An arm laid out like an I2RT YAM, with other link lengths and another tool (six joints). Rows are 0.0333 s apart.
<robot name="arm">
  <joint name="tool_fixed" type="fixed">
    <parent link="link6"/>
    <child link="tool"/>
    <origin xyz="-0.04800 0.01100 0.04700" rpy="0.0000 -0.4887 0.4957"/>
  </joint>
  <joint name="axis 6" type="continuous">
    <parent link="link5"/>
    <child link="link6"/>
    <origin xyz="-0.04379 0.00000 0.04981" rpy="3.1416 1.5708 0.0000"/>
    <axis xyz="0 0 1"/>
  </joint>
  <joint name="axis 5" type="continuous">
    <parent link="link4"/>
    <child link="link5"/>
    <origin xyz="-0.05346 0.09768 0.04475" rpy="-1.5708 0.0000 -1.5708"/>
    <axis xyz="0 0 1"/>
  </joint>
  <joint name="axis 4" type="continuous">
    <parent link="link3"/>
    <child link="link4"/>
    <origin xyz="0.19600 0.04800 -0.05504" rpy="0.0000 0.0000 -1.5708"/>
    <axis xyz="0 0 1"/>
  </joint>
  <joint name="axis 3" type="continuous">
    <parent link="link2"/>
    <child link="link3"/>
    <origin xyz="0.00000 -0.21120 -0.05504" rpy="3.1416 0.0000 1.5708"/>
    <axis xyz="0 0 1"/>
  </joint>
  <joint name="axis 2" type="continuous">
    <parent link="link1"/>
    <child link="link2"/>
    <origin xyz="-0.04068 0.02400 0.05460" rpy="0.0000 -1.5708 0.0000"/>
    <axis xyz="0 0 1"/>
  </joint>
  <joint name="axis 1" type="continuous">
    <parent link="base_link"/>
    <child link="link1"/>
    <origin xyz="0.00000 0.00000 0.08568" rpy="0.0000 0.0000 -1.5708"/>
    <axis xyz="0 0 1"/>
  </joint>
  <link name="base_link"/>
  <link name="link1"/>
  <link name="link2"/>
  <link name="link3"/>
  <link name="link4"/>
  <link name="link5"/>
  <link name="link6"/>
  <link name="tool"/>
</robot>
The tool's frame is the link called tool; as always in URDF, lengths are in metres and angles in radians. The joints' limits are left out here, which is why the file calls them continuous.
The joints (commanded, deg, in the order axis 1, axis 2, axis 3, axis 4, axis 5, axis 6), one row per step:
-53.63, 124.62, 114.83, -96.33, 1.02, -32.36
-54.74, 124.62, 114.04, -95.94, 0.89, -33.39
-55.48, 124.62, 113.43, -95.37, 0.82, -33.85
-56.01, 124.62, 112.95, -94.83, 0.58, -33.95
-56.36, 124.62, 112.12, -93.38, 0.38, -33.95
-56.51, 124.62, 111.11, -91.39, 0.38, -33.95
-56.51, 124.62, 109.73, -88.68, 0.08, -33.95
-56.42, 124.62, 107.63, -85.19, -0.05, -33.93
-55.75, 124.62, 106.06, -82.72, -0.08, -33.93
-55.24, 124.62, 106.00, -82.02, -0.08, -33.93
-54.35, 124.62, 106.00, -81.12, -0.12, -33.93
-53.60, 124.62, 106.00, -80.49, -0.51, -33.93
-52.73, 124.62, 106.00, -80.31, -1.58, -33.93
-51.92, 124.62, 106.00, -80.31, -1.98, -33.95
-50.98, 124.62, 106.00, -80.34, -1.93, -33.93
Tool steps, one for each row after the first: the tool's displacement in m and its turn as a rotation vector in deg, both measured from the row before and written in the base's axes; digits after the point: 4 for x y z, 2 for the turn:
-0.0052, -0.0022, -0.0025, 0.58, -0.09, -0.16
-0.0031, -0.0018, -0.0022, 0.15, -0.14, -0.32
-0.0018, -0.0011, -0.0019, 0.10, -0.25, -0.50
-0.0002, -0.0021, -0.0039, -0.41, -0.50, -0.41
0.0010, -0.0028, -0.0049, -0.82, -0.54, -0.15
0.0026, -0.0031, -0.0068, -0.95, -0.98, -0.07
0.0028, -0.0030, -0.0092, -1.09, -0.87, 0.04
0.0043, -0.0006, -0.0066, -0.73, -0.53, 0.66
0.0034, -0.0005, -0.0009, -0.53, -0.36, 0.51
0.0056, -0.0003, -0.0010, -0.71, -0.55, 0.88
0.0050, 0.0006, -0.0009, -0.28, -0.68, 0.69
0.0055, 0.0028, -0.0008, 0.49, -0.95, 0.70
0.0040, 0.0025, -0.0002, 0.24, -0.32, 0.77
0.0039, 0.0025, 0.0001, -0.01, 0.06, 0.93

